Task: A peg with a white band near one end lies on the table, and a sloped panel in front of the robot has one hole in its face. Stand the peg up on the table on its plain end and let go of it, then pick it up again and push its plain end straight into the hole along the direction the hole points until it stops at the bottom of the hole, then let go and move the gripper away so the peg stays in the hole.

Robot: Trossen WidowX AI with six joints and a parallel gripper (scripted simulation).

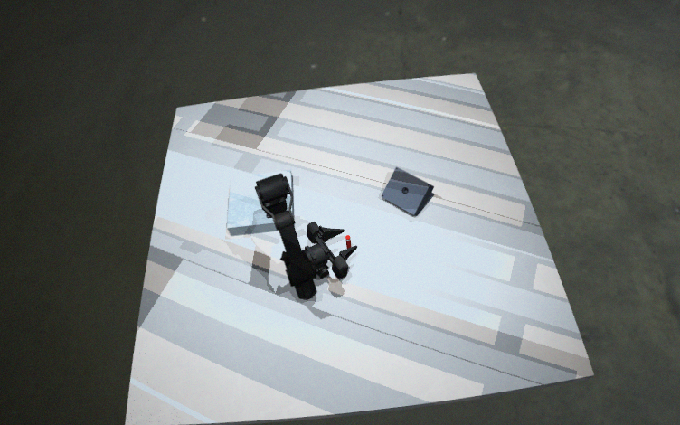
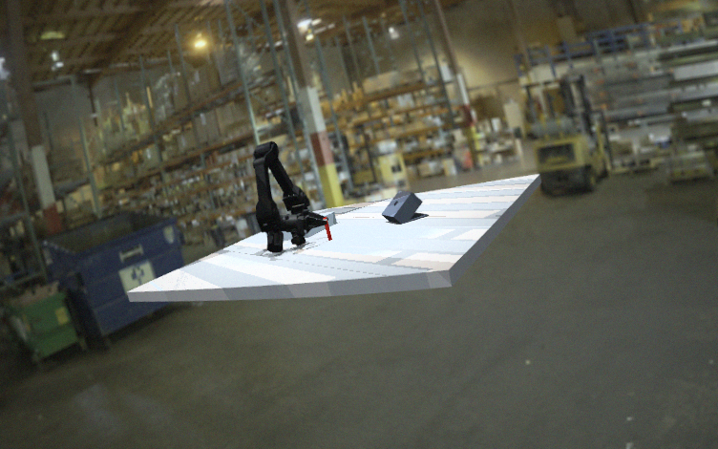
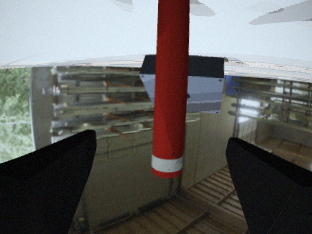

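Right now my gripper tip is 10 mm past the red peg and 10 mm above it. Also, from my gripper tip: dark sloped panel: 210 mm ahead, 160 mm to the left, 20 mm below.
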